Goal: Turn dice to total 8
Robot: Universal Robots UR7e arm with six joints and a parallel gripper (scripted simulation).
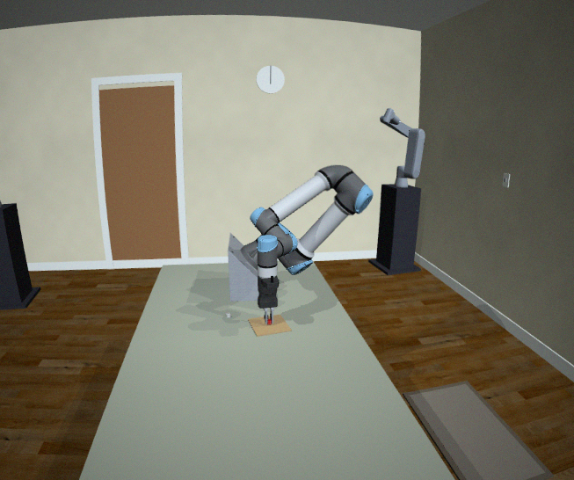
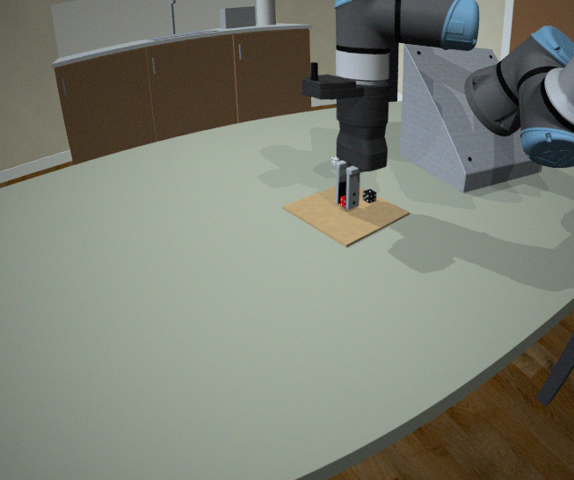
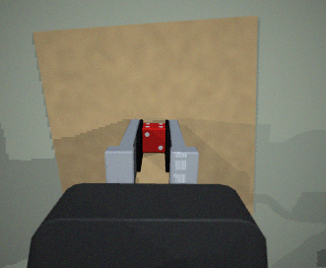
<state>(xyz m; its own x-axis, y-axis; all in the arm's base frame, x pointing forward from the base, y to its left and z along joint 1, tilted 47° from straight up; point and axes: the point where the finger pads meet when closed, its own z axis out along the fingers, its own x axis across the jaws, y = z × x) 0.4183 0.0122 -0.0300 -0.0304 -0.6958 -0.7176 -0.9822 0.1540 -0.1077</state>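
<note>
The red die lies 10 mm below my hand. Also, from my hand: tan mat (30 mm below); then white die (110 mm behind, 150 mm to the right, 20 mm below).
</note>
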